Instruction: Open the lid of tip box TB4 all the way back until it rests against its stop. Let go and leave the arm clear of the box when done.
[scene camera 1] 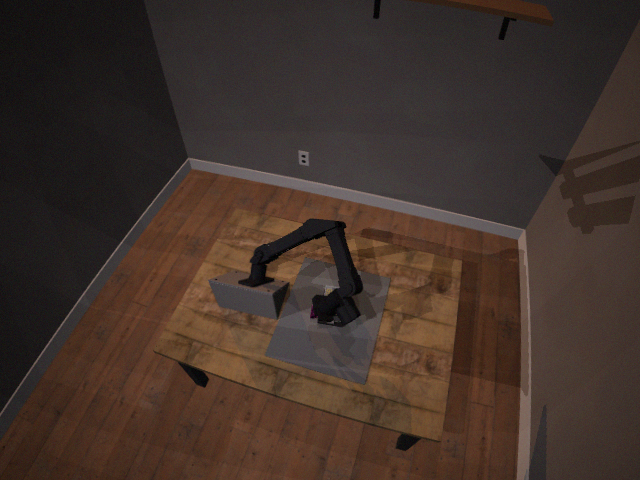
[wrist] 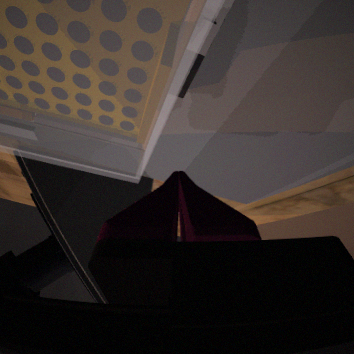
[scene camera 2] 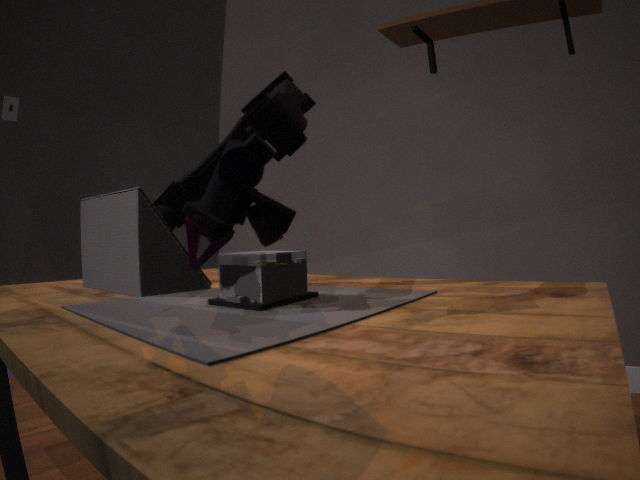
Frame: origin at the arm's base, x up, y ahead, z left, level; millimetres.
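Where they show: gripper, fingertip midpoint: [scene camera 1: 311, 317] [wrist: 178, 178] [scene camera 2: 192, 268]; arm's base at its link origin: [scene camera 1: 256, 282] [wrist: 70, 246] [scene camera 2: 148, 239].
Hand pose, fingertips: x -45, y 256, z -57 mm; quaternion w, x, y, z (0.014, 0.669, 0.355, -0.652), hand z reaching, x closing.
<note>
Each offset is from my fingertips to the top centre of the thing. "spot": to the spot under its first point. Level surfaces: height alone.
A single tip box {dx +21, dy +60, dz +97 mm} [scene camera 2: 262, 281] [wrist: 75, 55] stands on a thin black base on the grey mat. Its clear lid {spot: dx +19, dy +110, dz +50 mm} [scene camera 2: 263, 255] lies down flat on the box in the scene camera 2 view. In the wrist view, a yellow rack with round grey holes shows through the lid at the upper left. No TB4 label is readable. My gripper [scene camera 2: 194, 267] [wrist: 178, 178] is shut and empty, its dark magenta fingertips together. The tips are beside the box, apart from its near corner in the wrist view. The arm hides most of the box in the scene camera 1 view.
The grey mat {dx -56 mm} [scene camera 1: 330, 356] [scene camera 2: 206, 346] lies on the wooden table {dx -59 mm} [scene camera 1: 413, 335] [scene camera 2: 465, 382]. The arm's grey wedge-shaped base block [scene camera 1: 245, 299] [scene camera 2: 111, 242] stands beside the mat. A wall shelf [scene camera 1: 491, 10] [scene camera 2: 485, 20] is high above the table.
</note>
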